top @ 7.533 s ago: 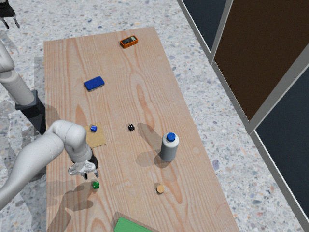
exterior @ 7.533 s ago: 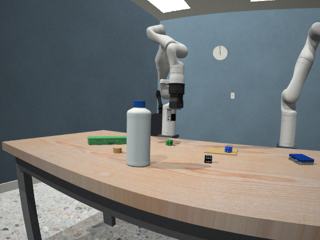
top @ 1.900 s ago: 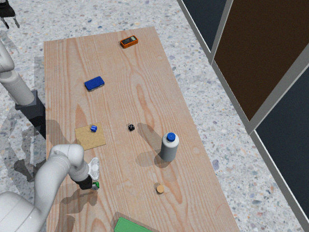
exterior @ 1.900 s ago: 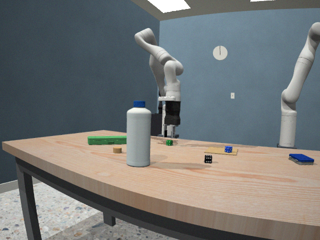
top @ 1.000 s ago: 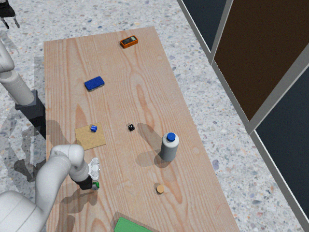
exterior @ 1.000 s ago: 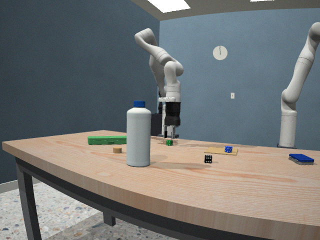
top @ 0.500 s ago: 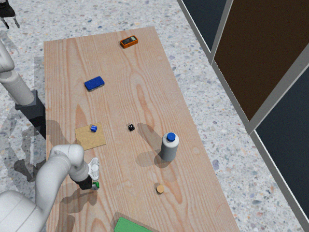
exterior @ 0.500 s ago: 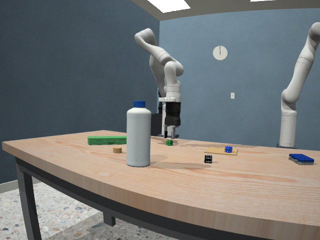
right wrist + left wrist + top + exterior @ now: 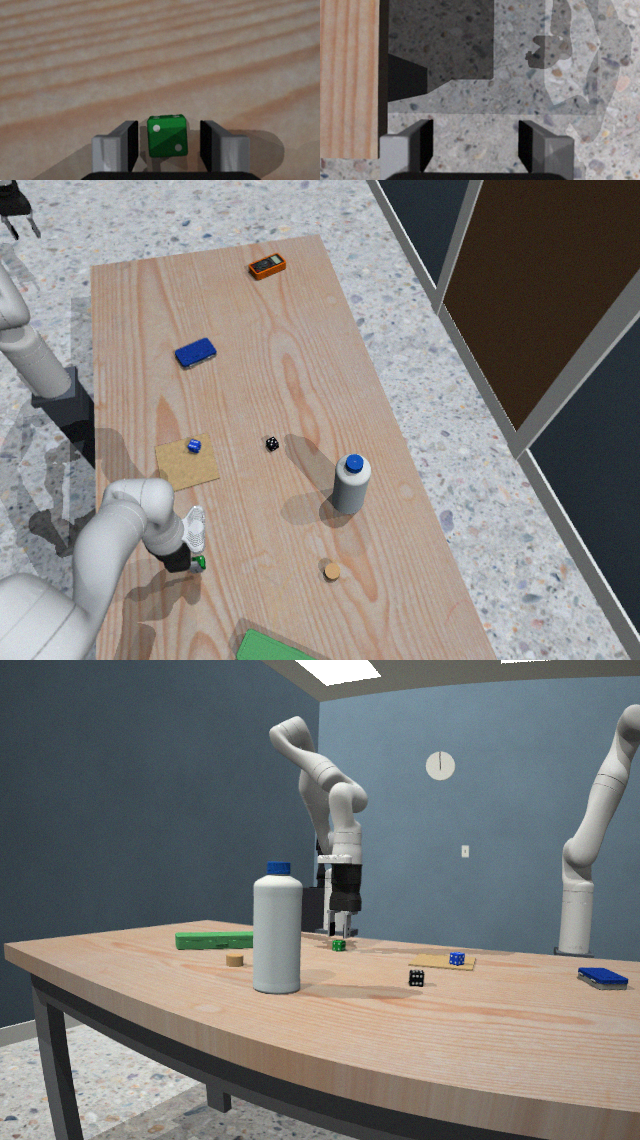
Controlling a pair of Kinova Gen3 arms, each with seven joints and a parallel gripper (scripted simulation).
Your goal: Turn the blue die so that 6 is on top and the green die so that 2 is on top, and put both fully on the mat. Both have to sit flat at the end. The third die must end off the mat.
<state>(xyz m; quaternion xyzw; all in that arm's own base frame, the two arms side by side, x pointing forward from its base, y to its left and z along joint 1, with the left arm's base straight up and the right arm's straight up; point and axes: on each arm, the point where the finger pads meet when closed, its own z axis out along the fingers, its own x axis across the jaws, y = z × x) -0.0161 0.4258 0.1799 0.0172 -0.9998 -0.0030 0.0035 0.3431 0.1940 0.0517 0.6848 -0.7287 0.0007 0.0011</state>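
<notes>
The green die is 40 mm below my right hand. The rest, counted from my right hand: green case: 160 mm ahead, 250 mm to the right, 40 mm below; then tan mat: 10 mm behind, 270 mm to the left, 50 mm below; then wooden disc: 290 mm ahead, 80 mm to the right, 40 mm below.
</notes>
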